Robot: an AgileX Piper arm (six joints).
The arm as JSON. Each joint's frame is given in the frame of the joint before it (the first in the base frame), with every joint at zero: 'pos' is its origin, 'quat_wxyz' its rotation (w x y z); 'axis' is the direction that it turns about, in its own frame. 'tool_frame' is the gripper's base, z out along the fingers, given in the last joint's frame.
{
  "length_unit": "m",
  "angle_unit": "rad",
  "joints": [
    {
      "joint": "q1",
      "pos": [
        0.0,
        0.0,
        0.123
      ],
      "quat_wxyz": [
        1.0,
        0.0,
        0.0,
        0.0
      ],
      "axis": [
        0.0,
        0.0,
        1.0
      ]
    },
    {
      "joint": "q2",
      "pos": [
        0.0,
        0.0,
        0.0
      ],
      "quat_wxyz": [
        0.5,
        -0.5,
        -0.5,
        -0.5
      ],
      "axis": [
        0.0,
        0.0,
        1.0
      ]
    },
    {
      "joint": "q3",
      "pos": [
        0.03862,
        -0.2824,
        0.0
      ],
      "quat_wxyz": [
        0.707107,
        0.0,
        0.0,
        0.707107
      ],
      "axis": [
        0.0,
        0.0,
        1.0
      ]
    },
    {
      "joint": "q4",
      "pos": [
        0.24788,
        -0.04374,
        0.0
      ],
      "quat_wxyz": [
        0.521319,
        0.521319,
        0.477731,
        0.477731
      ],
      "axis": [
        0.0,
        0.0,
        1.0
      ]
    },
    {
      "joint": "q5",
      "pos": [
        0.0,
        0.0,
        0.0
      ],
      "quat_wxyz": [
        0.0,
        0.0,
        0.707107,
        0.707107
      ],
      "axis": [
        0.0,
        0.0,
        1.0
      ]
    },
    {
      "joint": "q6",
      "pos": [
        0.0,
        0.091,
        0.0
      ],
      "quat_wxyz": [
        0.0,
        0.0,
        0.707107,
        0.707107
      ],
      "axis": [
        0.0,
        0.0,
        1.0
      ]
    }
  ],
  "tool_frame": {
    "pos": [
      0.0,
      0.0,
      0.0
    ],
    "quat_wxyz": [
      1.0,
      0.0,
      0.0,
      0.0
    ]
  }
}
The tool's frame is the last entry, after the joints.
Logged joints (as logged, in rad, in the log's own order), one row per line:
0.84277, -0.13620, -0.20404, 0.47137, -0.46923, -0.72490
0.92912, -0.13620, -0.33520, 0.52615, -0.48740, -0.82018
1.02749, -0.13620, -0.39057, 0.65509, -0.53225, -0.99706
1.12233, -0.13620, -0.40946, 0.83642, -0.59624, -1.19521
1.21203, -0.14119, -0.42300, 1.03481, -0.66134, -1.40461
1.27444, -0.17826, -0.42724, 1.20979, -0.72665, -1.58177
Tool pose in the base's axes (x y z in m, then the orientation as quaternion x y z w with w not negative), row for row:
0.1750, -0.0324, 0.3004, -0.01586, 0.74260, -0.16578, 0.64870
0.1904, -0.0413, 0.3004, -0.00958, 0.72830, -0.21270, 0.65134
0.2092, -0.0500, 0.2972, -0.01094, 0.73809, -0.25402, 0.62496
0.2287, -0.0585, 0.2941, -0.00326, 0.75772, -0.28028, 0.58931
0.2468, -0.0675, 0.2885, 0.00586, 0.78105, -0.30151, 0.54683
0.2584, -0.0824, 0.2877, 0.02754, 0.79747, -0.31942, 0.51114
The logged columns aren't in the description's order. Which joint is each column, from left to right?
Columns, left to right: q2, q1, q5, q4, q3, q6.
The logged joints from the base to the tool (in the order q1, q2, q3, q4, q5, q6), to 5 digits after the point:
-0.13620, 0.84277, -0.46923, 0.47137, -0.20404, -0.72490
-0.13620, 0.92912, -0.48740, 0.52615, -0.33520, -0.82018
-0.13620, 1.02749, -0.53225, 0.65509, -0.39057, -0.99706
-0.13620, 1.12233, -0.59624, 0.83642, -0.40946, -1.19521
-0.14119, 1.21203, -0.66134, 1.03481, -0.42300, -1.40461
-0.17826, 1.27444, -0.72665, 1.20979, -0.42724, -1.58177

